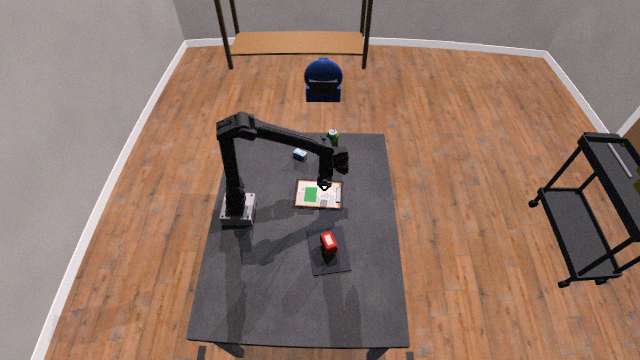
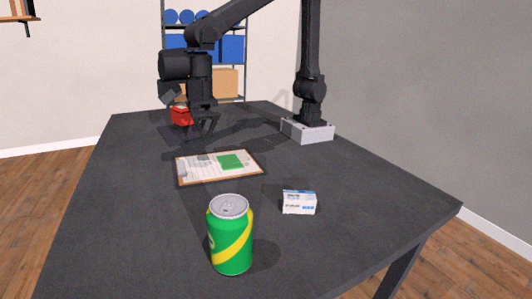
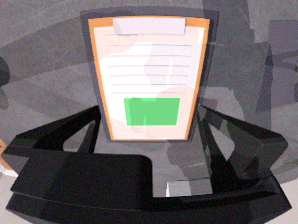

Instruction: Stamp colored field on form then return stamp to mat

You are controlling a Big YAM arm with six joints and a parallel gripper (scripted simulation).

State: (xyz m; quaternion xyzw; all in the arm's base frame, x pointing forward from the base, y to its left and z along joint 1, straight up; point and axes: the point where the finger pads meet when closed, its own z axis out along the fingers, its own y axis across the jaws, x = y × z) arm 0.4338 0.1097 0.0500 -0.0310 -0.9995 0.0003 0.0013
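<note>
The red stamp lies 31 cm to the right of my hand, 6 cm below it and 2 cm ahead of it. Also, from my hand: soda can 34 cm to the left, 4 cm below, 4 cm ahead; dark mat 31 cm to the right, 10 cm below, 2 cm ahead; clipboard 10 cm below.
</note>
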